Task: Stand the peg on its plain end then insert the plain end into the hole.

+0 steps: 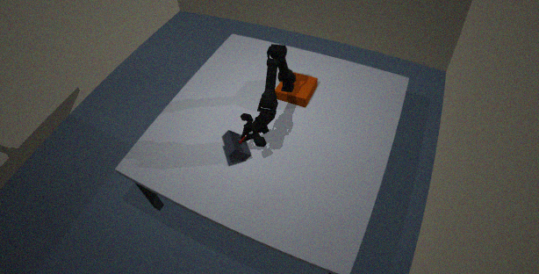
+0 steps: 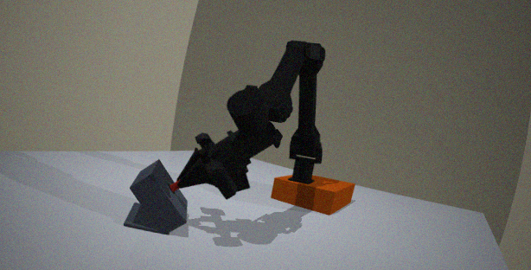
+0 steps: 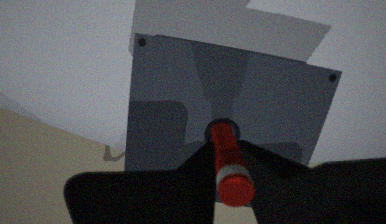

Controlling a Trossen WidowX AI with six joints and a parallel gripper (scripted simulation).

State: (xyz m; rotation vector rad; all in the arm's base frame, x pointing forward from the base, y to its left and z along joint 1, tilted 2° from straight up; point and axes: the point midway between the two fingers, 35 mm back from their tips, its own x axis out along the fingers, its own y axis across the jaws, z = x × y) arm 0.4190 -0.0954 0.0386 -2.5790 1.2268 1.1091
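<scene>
Now: the red peg 1 cm to the left of my gripper tip, 1 cm behind it and 1 cm above it. The rest, counted from my gripper tip: sloped panel (3 cm to the right, 3 cm below, 2 cm ahead).
</scene>
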